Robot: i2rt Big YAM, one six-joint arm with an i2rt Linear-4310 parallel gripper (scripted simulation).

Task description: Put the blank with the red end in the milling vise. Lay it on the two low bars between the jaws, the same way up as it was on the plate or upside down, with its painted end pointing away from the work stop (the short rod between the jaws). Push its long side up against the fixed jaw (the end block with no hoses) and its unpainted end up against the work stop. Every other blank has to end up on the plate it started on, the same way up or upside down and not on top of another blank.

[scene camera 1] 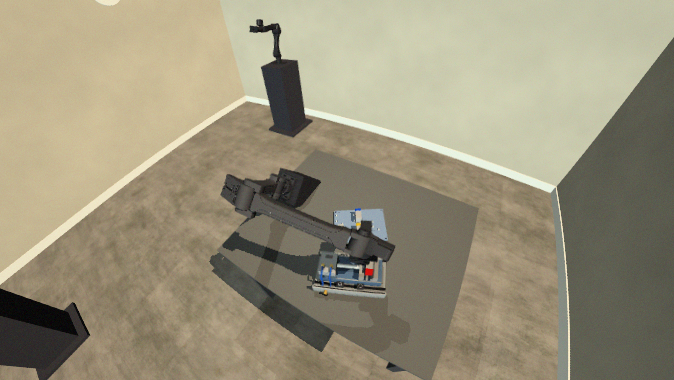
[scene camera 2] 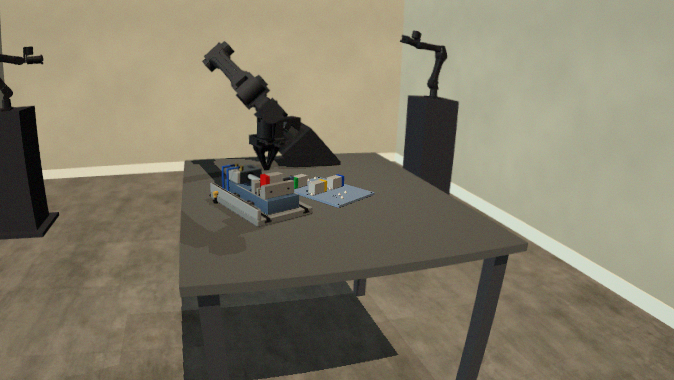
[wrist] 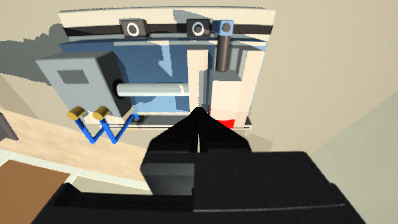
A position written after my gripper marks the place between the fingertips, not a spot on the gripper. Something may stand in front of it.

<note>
I see my gripper (scene camera 2: 266,170), a fixed jaw (wrist: 249,61) and a piston rod (wrist: 123,89).
My gripper shows as well in the wrist view (wrist: 198,112).
</note>
